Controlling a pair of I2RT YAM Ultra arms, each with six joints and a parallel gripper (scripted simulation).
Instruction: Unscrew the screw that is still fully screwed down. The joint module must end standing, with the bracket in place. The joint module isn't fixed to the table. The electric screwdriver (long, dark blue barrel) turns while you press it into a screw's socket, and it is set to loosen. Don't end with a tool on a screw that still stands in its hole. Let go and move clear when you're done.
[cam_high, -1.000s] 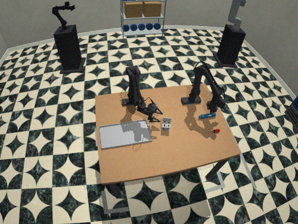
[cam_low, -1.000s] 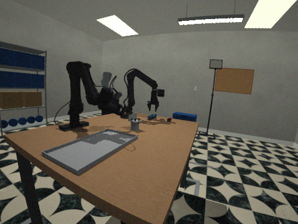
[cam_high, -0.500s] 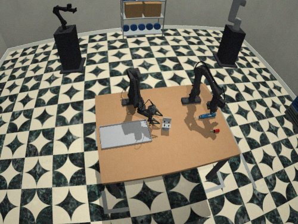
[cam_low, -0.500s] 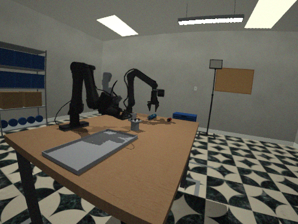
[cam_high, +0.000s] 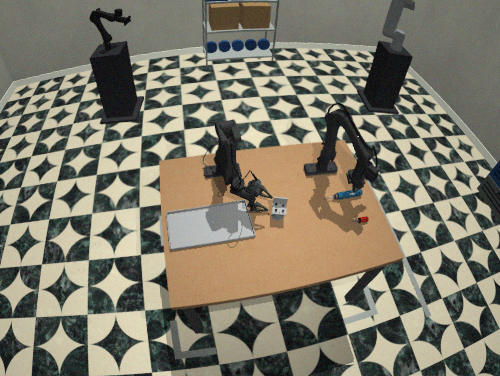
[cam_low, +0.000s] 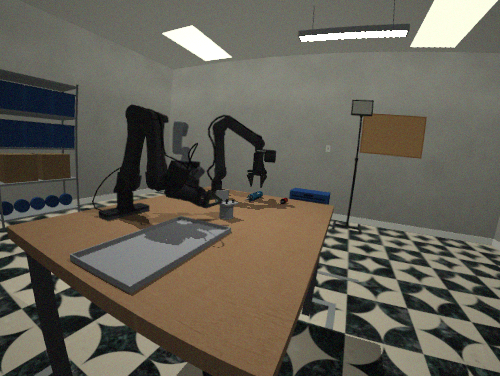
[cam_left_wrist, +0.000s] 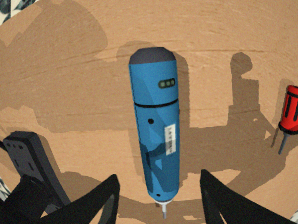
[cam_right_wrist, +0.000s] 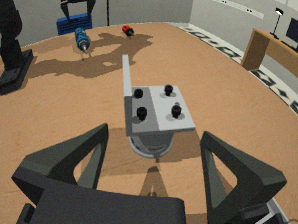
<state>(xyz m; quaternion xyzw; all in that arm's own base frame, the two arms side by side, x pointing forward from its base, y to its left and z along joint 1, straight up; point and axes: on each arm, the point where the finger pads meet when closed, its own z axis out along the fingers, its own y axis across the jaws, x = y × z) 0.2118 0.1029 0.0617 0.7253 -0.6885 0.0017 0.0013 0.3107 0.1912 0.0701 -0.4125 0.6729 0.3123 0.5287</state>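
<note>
Right now the grey l-shaped bracket is 5 cm to the left of my right hand, 2 cm ahead of it and 1 cm below it. The rest, counted from my right hand: red-handled screwdriver 50 cm to the left, 9 cm ahead, 7 cm below; screw 7 cm to the left, 2 cm below, 1 cm ahead; grey tray 30 cm to the right, 8 cm below, 7 cm ahead.
</note>
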